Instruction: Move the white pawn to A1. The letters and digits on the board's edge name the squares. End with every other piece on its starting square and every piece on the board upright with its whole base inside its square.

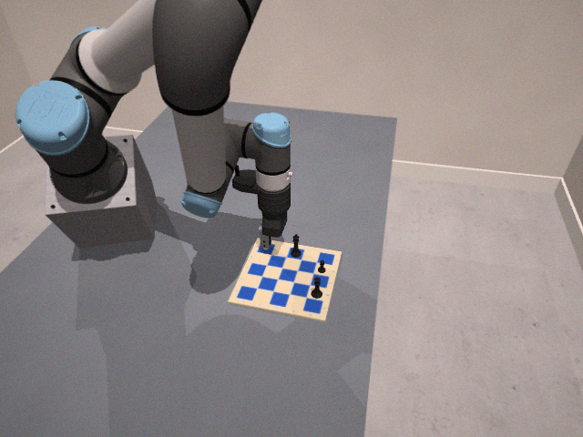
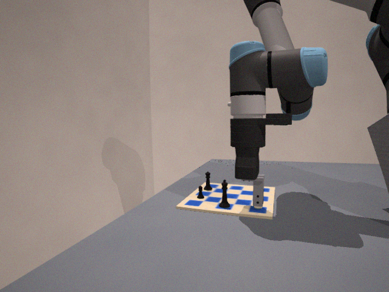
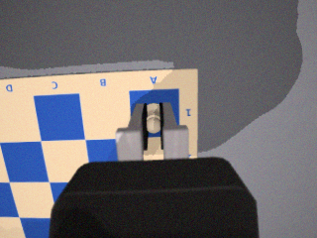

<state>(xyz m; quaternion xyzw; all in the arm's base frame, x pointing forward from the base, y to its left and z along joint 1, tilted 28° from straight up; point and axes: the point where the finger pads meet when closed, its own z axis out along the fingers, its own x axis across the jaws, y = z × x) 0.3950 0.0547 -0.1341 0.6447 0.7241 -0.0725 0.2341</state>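
The white pawn lies 10 mm below my hand. Also, from my hand: king (80 mm ahead); black pawn (150 mm ahead, 30 mm to the right, 20 mm below); chessboard (80 mm ahead, 70 mm to the right, 30 mm below).
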